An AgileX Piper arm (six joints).
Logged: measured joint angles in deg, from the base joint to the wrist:
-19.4 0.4 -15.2 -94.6 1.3 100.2
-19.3 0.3 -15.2 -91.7 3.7 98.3
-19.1 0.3 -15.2 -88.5 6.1 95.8
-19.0 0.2 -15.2 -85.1 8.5 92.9
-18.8 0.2 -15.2 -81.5 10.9 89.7
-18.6 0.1 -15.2 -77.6 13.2 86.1
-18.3 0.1 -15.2 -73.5 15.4 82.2
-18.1 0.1 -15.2 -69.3 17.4 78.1
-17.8 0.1 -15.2 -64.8 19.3 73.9
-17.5 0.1 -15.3 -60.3 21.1 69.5
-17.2 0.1 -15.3 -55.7 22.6 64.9
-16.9 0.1 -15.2 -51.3 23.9 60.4
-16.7 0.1 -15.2 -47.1 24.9 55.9
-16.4 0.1 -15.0 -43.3 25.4 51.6
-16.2 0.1 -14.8 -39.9 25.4 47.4
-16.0 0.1 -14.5 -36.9 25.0 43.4
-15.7 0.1 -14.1 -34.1 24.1 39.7
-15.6 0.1 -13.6 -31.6 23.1 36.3
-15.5 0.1 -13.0 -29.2 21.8 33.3
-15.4 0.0 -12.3 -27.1 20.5 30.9
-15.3 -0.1 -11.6 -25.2 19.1 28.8
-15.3 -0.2 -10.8 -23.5 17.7 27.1
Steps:
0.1 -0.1 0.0 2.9 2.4 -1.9
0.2 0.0 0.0 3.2 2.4 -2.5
0.1 -0.1 0.0 3.4 2.4 -2.9
0.2 0.0 0.0 3.6 2.4 -3.2
0.2 -0.1 0.0 3.9 2.3 -3.6
0.3 0.0 0.0 4.1 2.2 -3.9
0.2 0.0 0.0 4.2 2.0 -4.1
0.3 0.0 0.0 4.5 1.9 -4.2
0.3 0.0 -0.1 4.5 1.8 -4.4
0.3 0.0 0.0 4.6 1.5 -4.6
0.3 0.0 0.1 4.4 1.3 -4.5
0.2 0.0 0.0 4.2 1.0 -4.5
0.3 0.0 0.2 3.8 0.5 -4.3
0.2 0.0 0.2 3.4 0.0 -4.2
0.2 0.0 0.3 3.0 -0.4 -4.0
0.3 0.0 0.4 2.8 -0.9 -3.7
0.1 0.0 0.5 2.5 -1.0 -3.4
0.1 0.0 0.6 2.4 -1.3 -3.0
0.1 -0.1 0.7 2.1 -1.3 -2.4
0.1 -0.1 0.7 1.9 -1.4 -2.1
0.0 -0.1 0.8 1.7 -1.4 -1.7

